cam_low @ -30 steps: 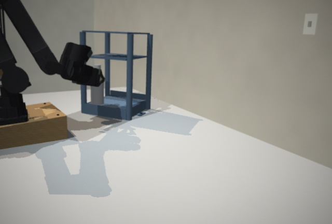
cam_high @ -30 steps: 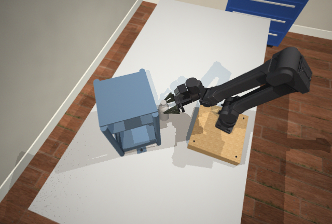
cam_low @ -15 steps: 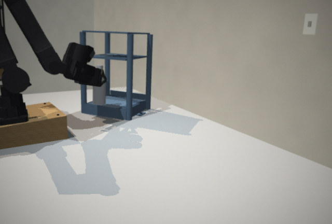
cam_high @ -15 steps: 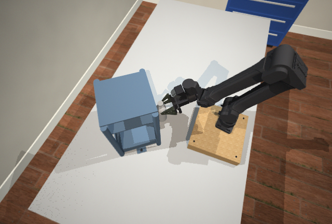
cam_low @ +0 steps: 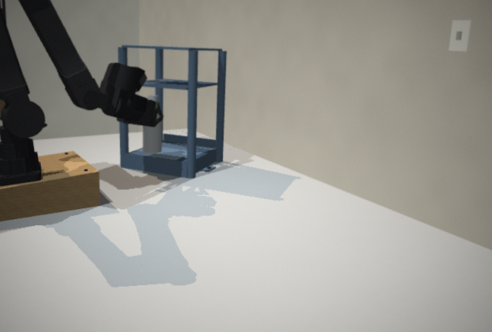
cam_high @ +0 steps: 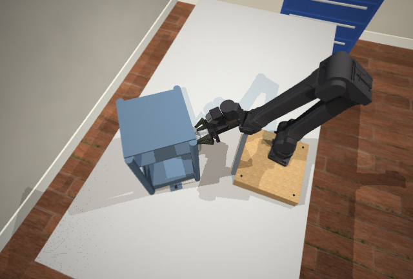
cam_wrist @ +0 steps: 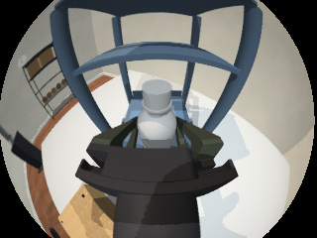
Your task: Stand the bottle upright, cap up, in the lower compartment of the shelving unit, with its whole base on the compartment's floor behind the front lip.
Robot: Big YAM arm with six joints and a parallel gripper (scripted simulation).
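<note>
The blue shelving unit is 90 mm to the left of my hand, 90 mm ahead of it and 10 mm above it. Also, from my hand: grey bottle (right at my hand).
</note>
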